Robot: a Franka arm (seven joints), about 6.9 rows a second.
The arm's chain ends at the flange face. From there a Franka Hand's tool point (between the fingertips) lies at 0.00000 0.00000 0.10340 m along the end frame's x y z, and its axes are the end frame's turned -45 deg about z.
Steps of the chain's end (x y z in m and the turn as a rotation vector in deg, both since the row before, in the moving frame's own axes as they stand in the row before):
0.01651, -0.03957, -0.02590, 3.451, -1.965, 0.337
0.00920, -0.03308, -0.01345, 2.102, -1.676, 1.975
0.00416, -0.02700, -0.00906, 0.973, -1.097, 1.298
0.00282, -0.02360, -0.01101, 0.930, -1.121, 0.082
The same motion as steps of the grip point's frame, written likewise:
0.04157, -0.02321, -0.02615, 3.830, 1.051, 0.337
0.03052, -0.02169, -0.01356, 2.671, 0.301, 1.975
0.02191, -0.01879, -0.00909, 1.464, -0.088, 1.298
0.01844, -0.01731, -0.01104, 1.450, -0.135, 0.082

